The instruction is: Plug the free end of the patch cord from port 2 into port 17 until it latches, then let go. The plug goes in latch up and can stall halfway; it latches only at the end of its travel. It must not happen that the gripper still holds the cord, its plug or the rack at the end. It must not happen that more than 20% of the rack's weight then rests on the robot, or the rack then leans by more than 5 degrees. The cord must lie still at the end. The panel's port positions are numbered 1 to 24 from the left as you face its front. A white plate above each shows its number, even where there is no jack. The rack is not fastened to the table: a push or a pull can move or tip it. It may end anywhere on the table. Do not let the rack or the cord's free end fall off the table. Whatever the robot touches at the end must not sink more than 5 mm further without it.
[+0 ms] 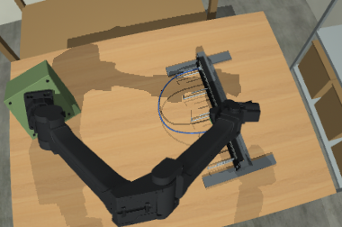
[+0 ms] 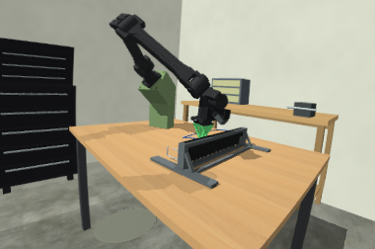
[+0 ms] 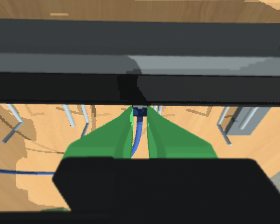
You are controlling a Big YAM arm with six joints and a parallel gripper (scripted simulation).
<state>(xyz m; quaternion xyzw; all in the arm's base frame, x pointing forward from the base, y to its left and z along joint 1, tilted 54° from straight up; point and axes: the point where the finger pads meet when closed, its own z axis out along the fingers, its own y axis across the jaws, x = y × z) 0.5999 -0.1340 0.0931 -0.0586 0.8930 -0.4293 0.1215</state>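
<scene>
Now: the plug 20 mm ahead of my hand.
</scene>
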